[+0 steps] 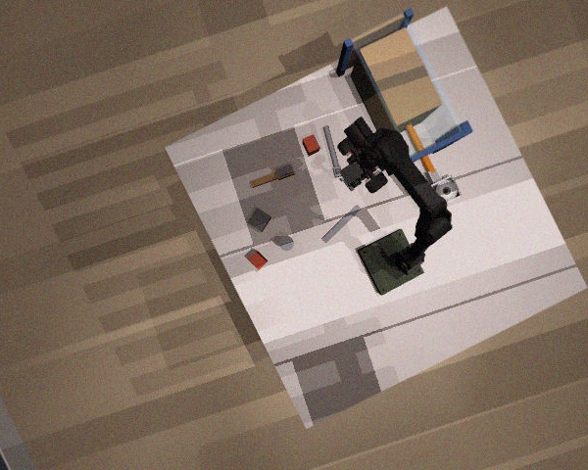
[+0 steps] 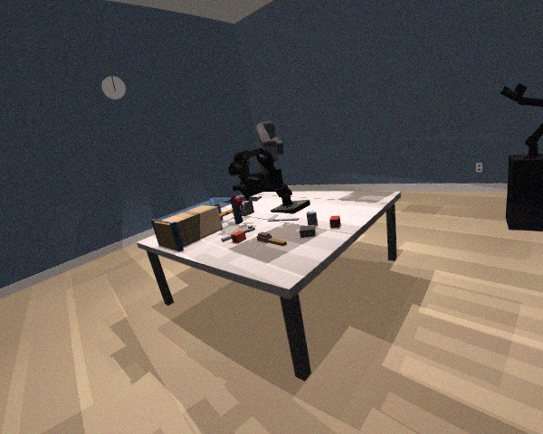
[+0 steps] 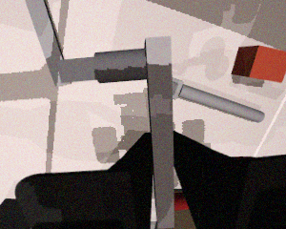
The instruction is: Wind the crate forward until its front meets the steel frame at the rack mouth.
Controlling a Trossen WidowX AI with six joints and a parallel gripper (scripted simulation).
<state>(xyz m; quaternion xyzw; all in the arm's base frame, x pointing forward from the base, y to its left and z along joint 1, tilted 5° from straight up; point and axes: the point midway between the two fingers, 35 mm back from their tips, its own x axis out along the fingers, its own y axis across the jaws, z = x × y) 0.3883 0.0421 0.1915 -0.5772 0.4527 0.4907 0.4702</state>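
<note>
Right now my gripper tip is 4 cm short of the red knob, 4 cm to the left of it and 1 cm below it. From my gripper tip the other things lie so: winch handle: 1 cm ahead, 1 cm to the right, 1 cm above; then blue frame: 7 cm behind, 29 cm to the right, 6 cm below; then flat grey bar: 15 cm behind, 10 cm to the left, 17 cm below.
</note>
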